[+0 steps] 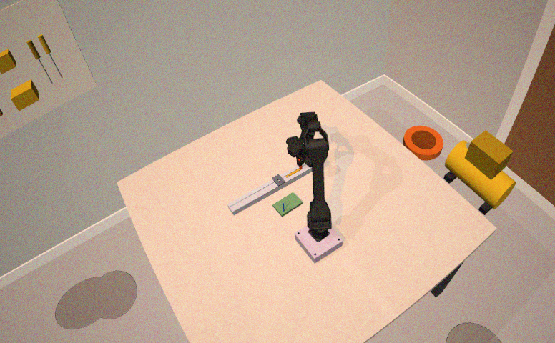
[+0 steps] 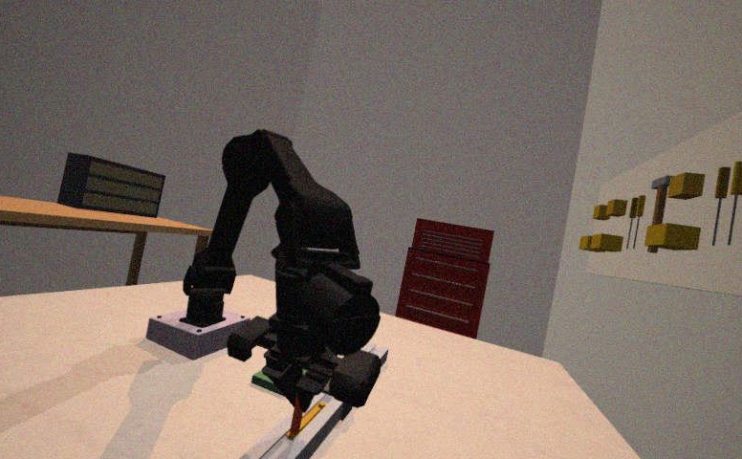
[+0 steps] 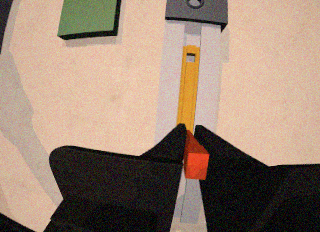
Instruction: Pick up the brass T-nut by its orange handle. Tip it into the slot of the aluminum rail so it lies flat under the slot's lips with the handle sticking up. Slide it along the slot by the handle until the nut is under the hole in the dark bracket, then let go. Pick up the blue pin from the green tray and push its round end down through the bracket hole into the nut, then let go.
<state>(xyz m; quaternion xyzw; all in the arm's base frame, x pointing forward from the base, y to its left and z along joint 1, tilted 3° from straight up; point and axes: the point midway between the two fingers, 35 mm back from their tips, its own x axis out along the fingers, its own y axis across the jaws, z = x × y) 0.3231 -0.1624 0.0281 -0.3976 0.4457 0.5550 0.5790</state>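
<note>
The blue pin is 130 mm behind my gripper tip, 180 mm to the left of it and 30 mm below it. Also, from my gripper tip: aluminum rail 10 mm ahead, 110 mm to the left, 30 mm below; then green tray 120 mm behind, 170 mm to the left, 50 mm below.
</note>
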